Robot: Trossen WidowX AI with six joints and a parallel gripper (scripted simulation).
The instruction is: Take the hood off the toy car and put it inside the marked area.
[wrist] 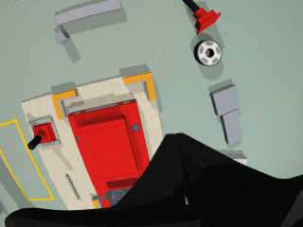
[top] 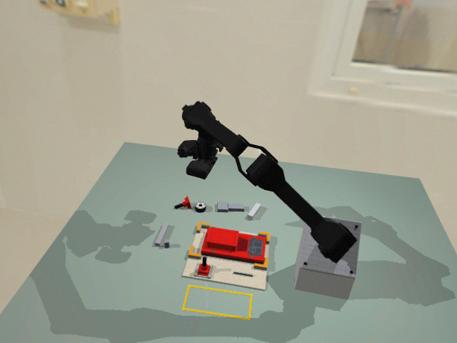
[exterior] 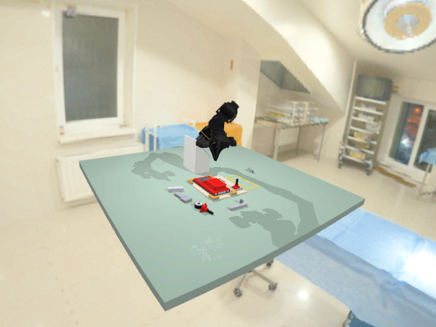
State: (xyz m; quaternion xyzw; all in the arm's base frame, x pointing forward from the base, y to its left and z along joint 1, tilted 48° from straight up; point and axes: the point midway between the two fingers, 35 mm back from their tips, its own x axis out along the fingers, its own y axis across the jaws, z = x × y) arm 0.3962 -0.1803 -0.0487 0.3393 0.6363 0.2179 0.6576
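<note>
My gripper tip is now 20 cm above the beige base plate, 10 cm to the right of it and 10 cm past it. Also, from my gripper tip: wheel: 20 cm below, 9 cm to the right, 2 cm ahead.
</note>
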